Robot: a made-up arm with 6 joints.
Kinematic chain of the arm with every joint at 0, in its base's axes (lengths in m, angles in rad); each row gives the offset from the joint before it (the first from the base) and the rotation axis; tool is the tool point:
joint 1: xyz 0 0 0.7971 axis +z
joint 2: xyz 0.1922 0 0 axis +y
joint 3: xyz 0 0 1.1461 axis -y
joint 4: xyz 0 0 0.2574 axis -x
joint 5: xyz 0.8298 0 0 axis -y
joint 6: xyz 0.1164 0 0 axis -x
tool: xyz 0 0 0
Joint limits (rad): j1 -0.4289..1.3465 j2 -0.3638..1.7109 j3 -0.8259..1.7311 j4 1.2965..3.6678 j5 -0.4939..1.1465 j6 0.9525..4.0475
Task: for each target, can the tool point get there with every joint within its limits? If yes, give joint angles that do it. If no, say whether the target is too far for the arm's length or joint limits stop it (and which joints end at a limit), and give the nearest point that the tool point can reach.
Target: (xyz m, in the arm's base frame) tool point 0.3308 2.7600 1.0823
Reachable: no: too far | nearest point 0.4557 2.2502 1.0303 | short by 0.527 m
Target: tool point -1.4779 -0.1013 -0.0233
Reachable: no: joint limits stop it (at a limit: joint 1, joint 2, joint 3) | nearest point 0.0729 0.7167 -0.0451 | short by 1.753 m
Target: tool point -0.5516 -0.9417 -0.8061
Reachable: no: joint limits stop it (at a limit: joint 1, joint 2, joint 3, joint 5) | nearest point 0.6226 -0.3451 -0.1095 | short by 1.490 m
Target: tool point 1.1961 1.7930 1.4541
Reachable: yes | joints 0.9872 1.2409 1.3683 3.2588 0.8342 3.2175
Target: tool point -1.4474 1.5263 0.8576
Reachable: no: joint limits stop it (at a limit: joint 1, joint 3, joint 5) | nearest point 0.1683 1.2146 0.8610 | short by 1.646 m
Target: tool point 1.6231 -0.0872 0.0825
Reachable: yes | joints -0.0499 1.3787 -0.1506 2.6637 -0.1144 1.5625
